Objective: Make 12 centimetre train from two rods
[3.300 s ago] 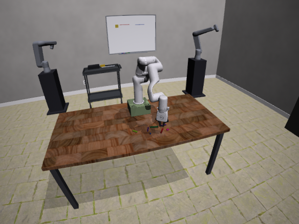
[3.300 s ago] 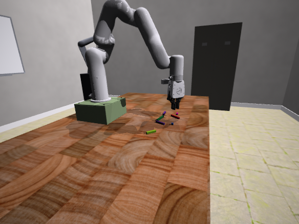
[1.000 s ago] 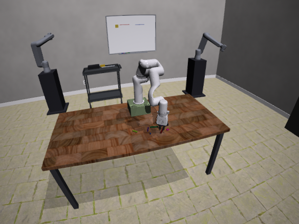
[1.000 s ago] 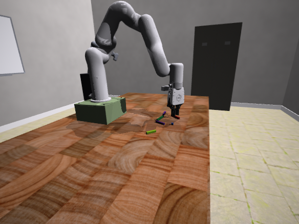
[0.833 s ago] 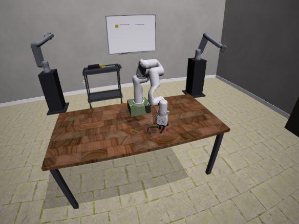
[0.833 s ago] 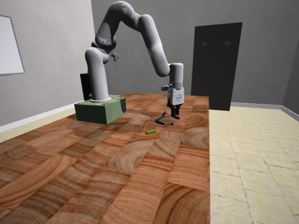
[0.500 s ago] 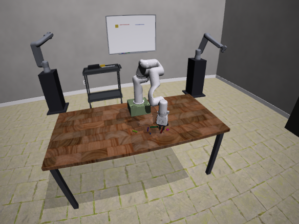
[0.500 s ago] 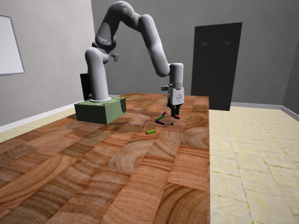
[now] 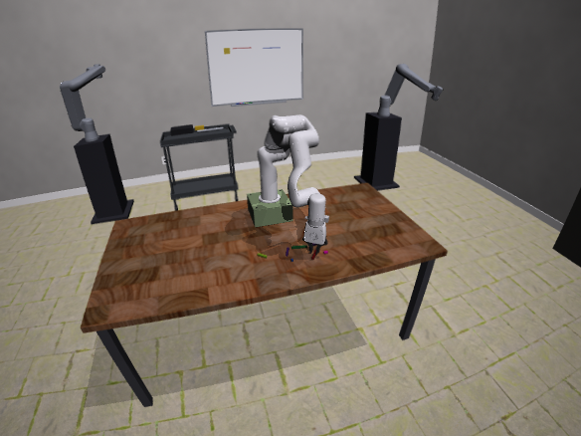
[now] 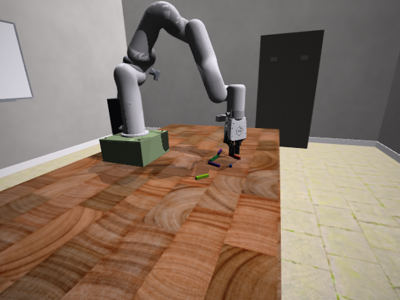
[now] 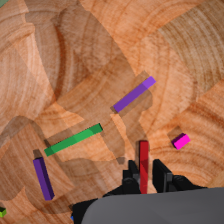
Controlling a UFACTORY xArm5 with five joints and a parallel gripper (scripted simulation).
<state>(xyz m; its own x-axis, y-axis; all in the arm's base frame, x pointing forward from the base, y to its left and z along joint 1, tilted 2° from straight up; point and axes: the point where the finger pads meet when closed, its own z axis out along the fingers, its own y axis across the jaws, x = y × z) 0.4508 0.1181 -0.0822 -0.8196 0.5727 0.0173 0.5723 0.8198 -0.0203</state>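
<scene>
Now: hand 30 mm above the red rod. From my hand the other things lie so: green rod 80 mm behind, 50 mm to the right, 30 mm below; magenta rod 60 mm to the left, 30 mm below; small blue rod 120 mm to the right, 30 mm below, 10 mm ahead.
</scene>
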